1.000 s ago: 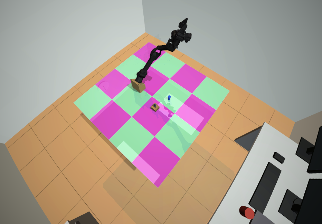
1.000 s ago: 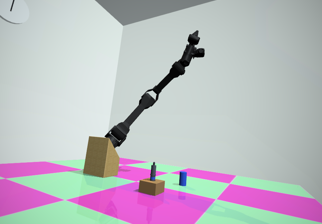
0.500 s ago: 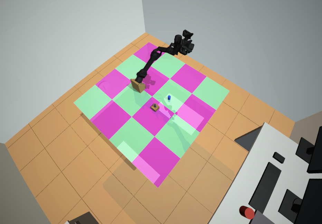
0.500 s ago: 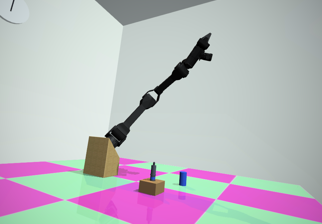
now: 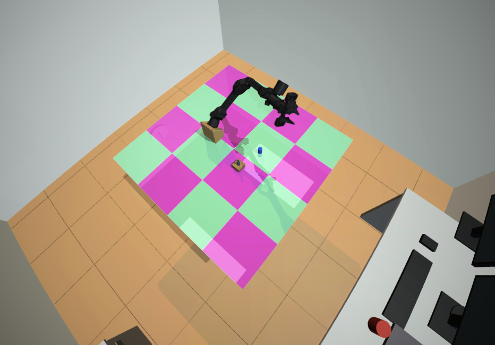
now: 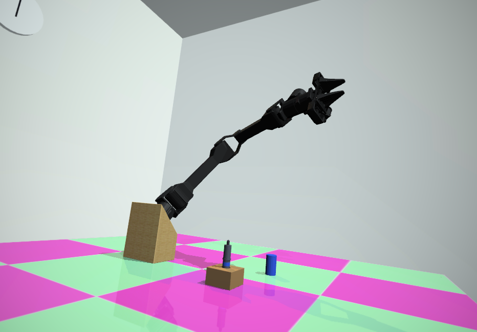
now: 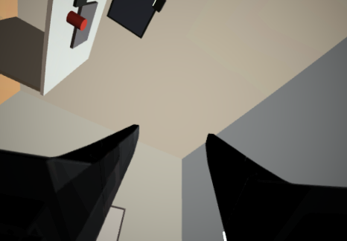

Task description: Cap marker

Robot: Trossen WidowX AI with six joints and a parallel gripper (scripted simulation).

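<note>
Now: gripper tip 530 mm above the blue marker cap, 190 mm past it and 20 mm to the right of it. From my gripper tip the other things lie so: wooden holder block: 530 mm below, 260 mm behind, 160 mm to the right.
</note>
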